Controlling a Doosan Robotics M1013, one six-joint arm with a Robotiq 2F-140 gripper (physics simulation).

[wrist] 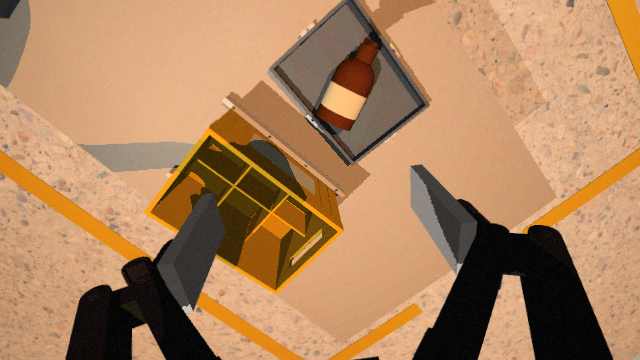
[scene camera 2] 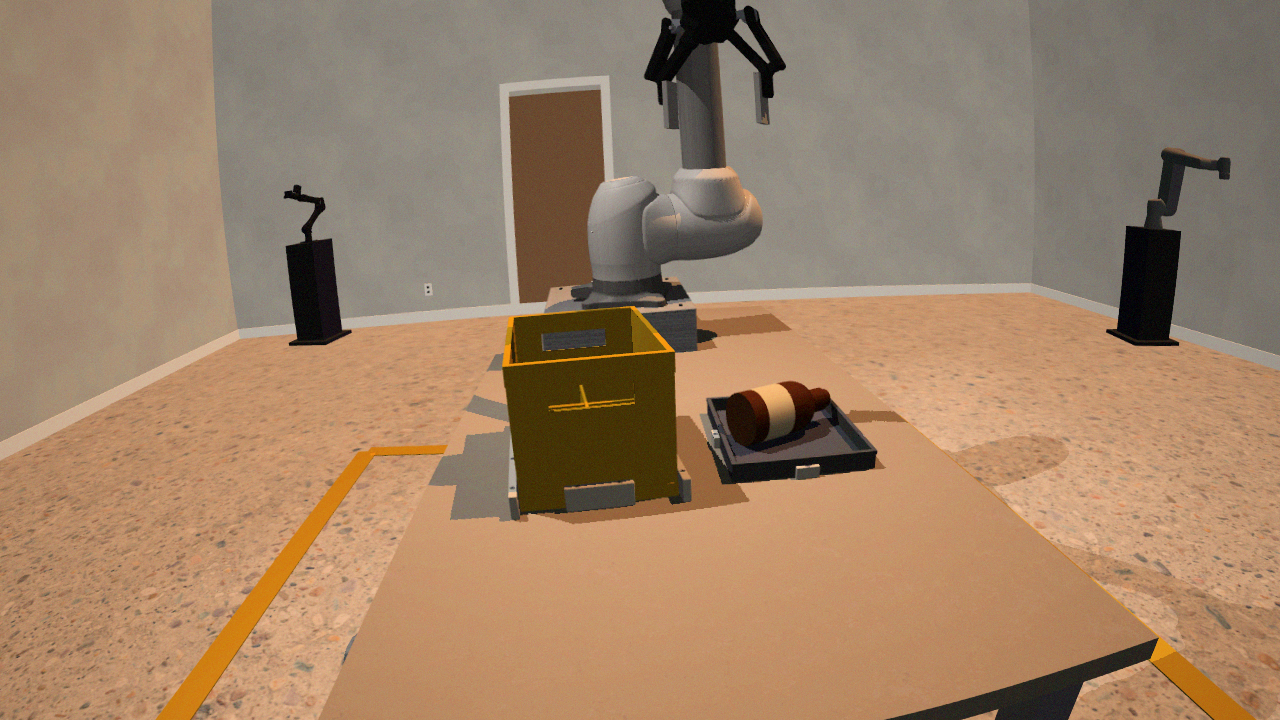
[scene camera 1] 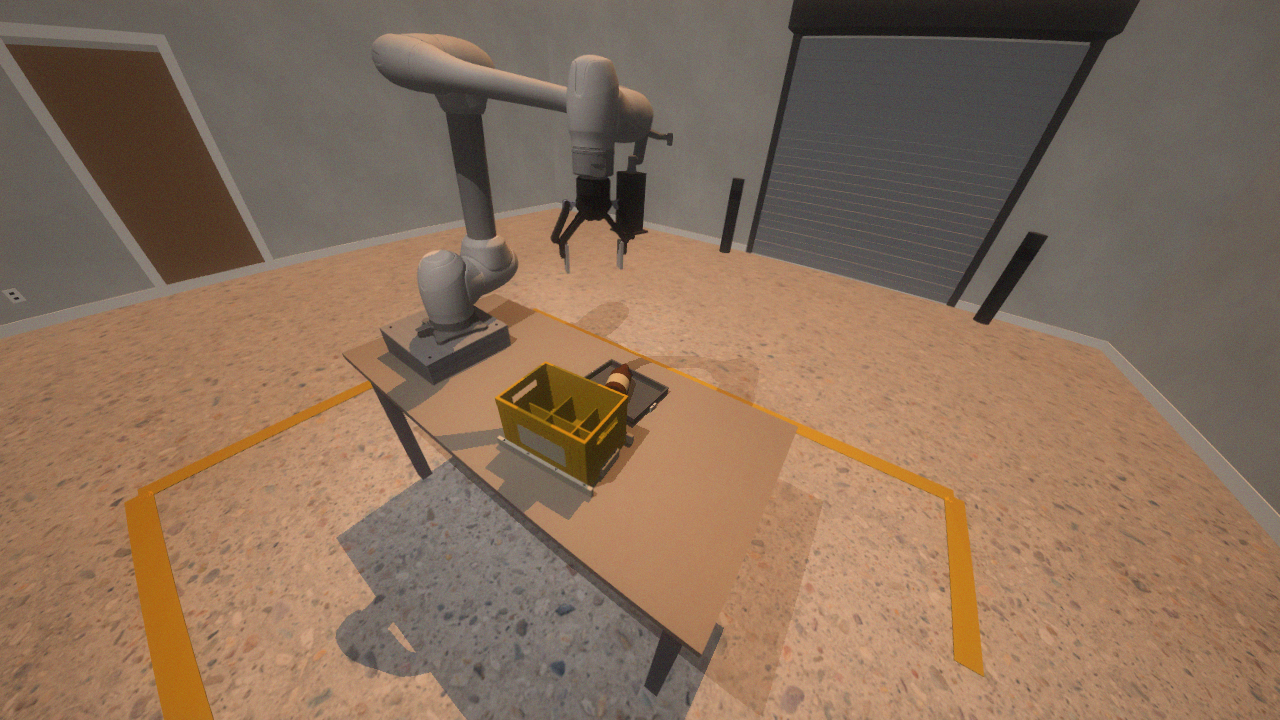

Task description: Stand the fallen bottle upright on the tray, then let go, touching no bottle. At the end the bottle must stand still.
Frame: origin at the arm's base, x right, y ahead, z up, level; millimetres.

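Seen in the pictures: gripper, fingertip midpoint: [wrist: 314, 199] [scene camera 2: 716, 125] [scene camera 1: 594, 269]; arm's base at its link origin: [scene camera 2: 628, 298] [scene camera 1: 455, 325].
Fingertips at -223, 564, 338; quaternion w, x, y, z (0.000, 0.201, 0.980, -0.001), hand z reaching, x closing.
Offsets run from my fingertips to a thing's top centre, as dx, dy, dz. Level surfaces: height alone.
A brown bottle @[-87, +15, -356] [scene camera 1: 618, 379] [scene camera 2: 776, 411] [wrist: 345, 95] with a cream label lies on its side in the dark tray @[-86, +26, -410] [scene camera 1: 646, 394] [scene camera 2: 841, 462] [wrist: 395, 100]. Its base is near the tray wall on the crate side, and its neck reaches to the opposite wall. Whether the neck touches that wall or its rim is not clear. My gripper [scene camera 1: 593, 267] [scene camera 2: 716, 123] [wrist: 314, 199] is open and empty, pointing down high above the table, well apart from bottle and tray. In the wrist view the bottle shows beyond the fingertips, toward the top.
A tall yellow crate @[+180, +98, -260] [scene camera 1: 608, 438] [scene camera 2: 590, 447] [wrist: 325, 200] with inner dividers stands close beside the tray, held by pale rails at its foot. Small pale brackets sit at the tray's sides. The arm's base block [scene camera 1: 447, 349] [scene camera 2: 675, 328] is at the far end of the table @[dz -436] [scene camera 1: 698, 519] [scene camera 2: 760, 582].
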